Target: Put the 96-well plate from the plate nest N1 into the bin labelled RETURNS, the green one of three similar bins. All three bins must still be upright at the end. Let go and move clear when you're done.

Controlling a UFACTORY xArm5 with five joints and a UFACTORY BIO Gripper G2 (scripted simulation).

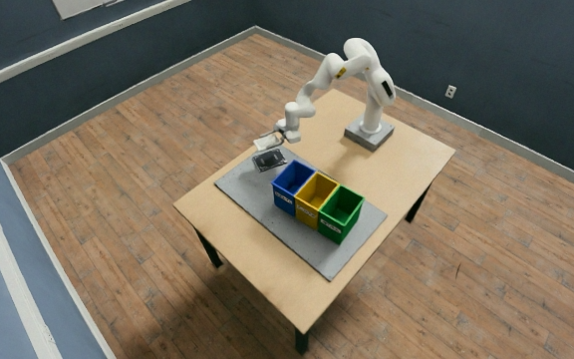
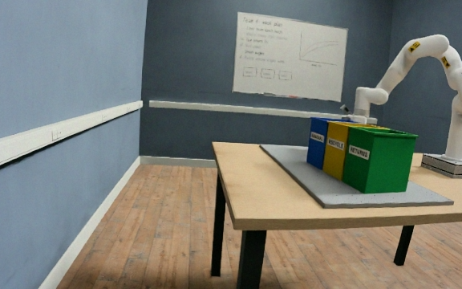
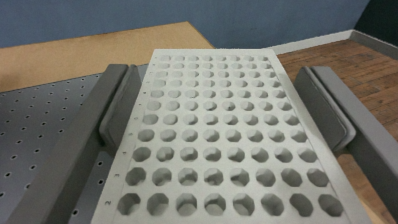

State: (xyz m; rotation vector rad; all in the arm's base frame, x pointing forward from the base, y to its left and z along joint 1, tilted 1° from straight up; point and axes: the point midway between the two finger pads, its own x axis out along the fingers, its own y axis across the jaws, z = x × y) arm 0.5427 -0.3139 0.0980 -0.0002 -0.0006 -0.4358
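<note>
Right now the green returns bin is 54 cm to the left of my hand, 10 cm ahead of it and 6 cm below it. Also, from my hand: blue bin (28 cm to the left, 12 cm ahead, 6 cm below); then white 96-well plate (1 cm below); then dark plate nest N1 (14 cm below).
</note>
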